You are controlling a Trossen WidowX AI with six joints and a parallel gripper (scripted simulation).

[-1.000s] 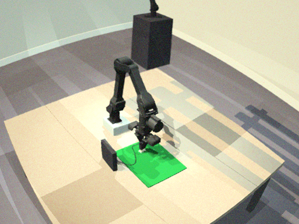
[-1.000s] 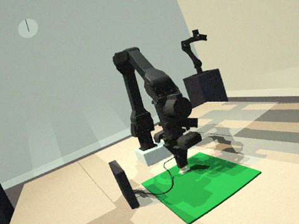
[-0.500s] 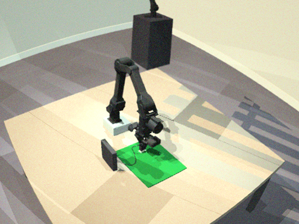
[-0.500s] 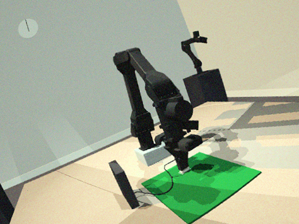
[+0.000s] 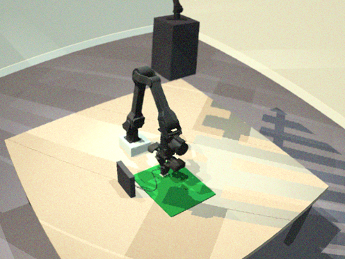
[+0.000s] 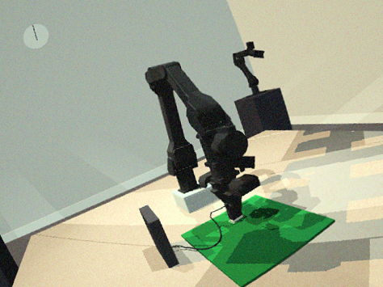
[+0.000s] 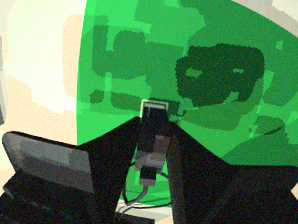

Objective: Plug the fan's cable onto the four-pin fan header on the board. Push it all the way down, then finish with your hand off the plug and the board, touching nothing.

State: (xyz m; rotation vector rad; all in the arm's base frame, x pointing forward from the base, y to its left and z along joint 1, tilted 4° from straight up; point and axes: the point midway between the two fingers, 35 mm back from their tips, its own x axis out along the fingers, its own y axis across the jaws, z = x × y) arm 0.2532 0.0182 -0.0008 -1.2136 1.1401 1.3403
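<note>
Right now the black plug is 1 cm to the right of my gripper tip and 1 cm above it. The rest, counted from my gripper tip: green board (8 cm ahead, 4 cm below, 2 cm to the right); then pale four-pin header (2 cm below, 1 cm to the right); then black fan (20 cm to the right, 4 cm above, 1 cm behind).
</note>
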